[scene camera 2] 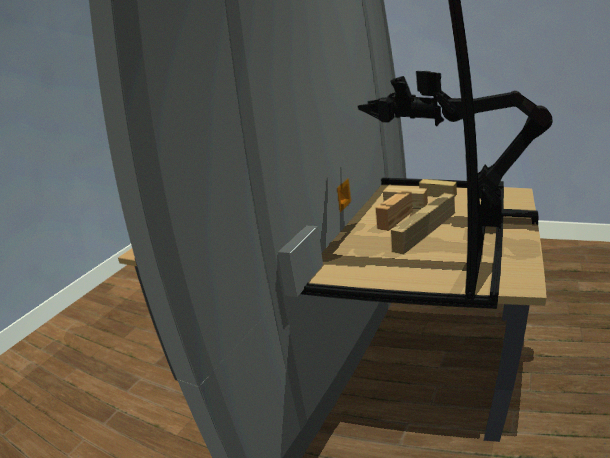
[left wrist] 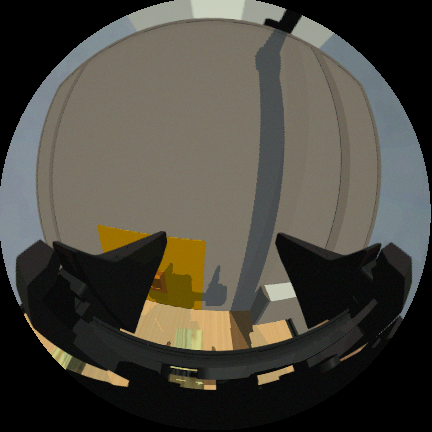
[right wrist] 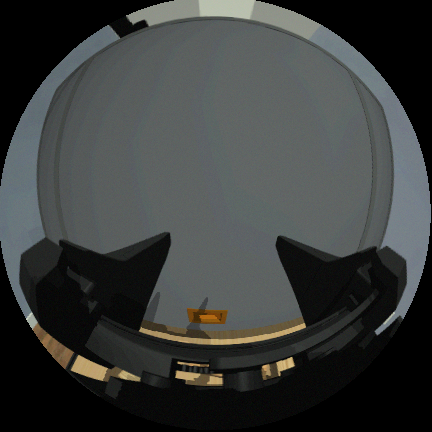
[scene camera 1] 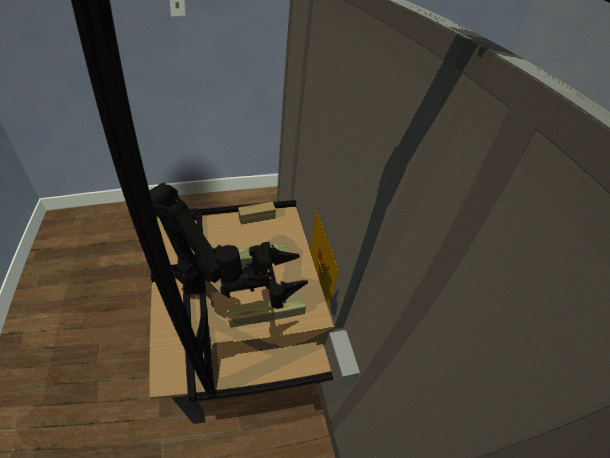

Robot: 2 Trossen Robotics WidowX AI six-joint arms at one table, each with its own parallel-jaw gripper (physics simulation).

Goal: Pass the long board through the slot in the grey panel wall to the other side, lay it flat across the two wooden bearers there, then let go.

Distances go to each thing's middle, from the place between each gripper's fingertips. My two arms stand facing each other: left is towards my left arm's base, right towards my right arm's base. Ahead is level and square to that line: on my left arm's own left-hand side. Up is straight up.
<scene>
The grey block point(scene camera 2: 300, 259) is 180 mm behind my left hand, 130 mm to the right of it and 220 mm below it.
My right gripper is now 34 cm past the grey block, 30 cm above it and 12 cm to the right of it.
</scene>
